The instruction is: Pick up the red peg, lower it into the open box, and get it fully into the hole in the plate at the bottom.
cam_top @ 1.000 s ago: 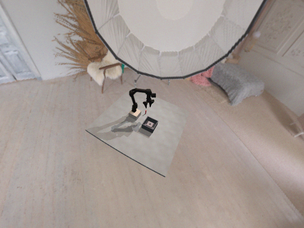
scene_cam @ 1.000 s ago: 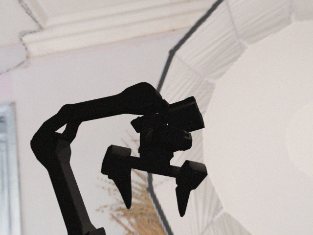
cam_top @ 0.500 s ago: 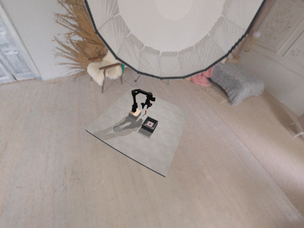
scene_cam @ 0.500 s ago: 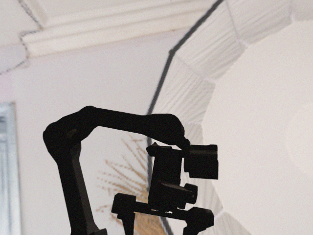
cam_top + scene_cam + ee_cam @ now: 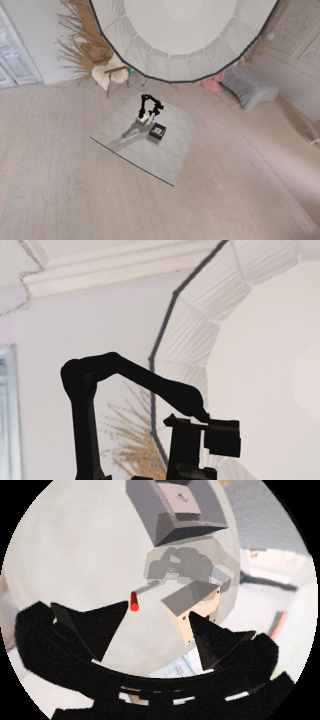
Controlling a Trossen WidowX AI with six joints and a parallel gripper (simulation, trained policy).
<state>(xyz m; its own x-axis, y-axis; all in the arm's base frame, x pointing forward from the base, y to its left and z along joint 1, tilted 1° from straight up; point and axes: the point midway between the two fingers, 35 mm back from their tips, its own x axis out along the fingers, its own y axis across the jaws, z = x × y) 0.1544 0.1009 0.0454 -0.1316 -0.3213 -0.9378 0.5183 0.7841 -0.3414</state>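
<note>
Right now the red peg is 70 mm below my gripper tip, 30 mm to the left of it and 10 mm ahead of it. Also, from my gripper tip: plate 190 mm ahead, 160 mm to the right, 60 mm below; then dark box 190 mm ahead, 160 mm to the right, 80 mm below.
</note>
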